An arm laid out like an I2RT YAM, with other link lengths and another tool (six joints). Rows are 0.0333 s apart.
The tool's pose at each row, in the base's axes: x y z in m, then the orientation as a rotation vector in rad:
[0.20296, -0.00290, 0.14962, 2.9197, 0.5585, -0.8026]
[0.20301, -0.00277, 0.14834, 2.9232, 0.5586, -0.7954]
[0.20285, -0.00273, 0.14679, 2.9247, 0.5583, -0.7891]
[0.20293, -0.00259, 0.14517, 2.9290, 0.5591, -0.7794]
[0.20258, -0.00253, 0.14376, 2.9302, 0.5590, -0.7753]
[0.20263, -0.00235, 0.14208, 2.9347, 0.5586, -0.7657]
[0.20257, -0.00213, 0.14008, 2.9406, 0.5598, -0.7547]
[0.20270, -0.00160, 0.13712, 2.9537, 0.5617, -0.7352]
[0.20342, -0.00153, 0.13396, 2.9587, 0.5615, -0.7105]
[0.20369, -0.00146, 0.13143, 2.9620, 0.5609, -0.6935]
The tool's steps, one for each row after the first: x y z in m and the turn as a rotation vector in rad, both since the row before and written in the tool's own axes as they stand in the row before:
[0.00073, -0.00006, 0.00106, 0.0006, 0.0053, 0.0001]
[0.00066, -0.00004, 0.00141, -0.0009, 0.0041, 0.0005]
[0.00092, -0.00005, 0.00135, 0.0005, 0.0070, -0.0002]
[0.00043, -0.00013, 0.00138, -0.0004, 0.0027, 0.0003]
[0.00092, -0.00009, 0.00141, 0.0007, 0.0070, 0.0005]
[0.00099, -0.00016, 0.00175, 0.0015, 0.0083, -0.0006]
[0.00169, -0.00034, 0.00247, 0.0053, 0.0155, -0.0012]
[0.00207, 0.00032, 0.00247, -0.0038, 0.0158, 0.0013]
[0.00138, 0.00013, 0.00214, -0.0026, 0.0108, 0.0012]

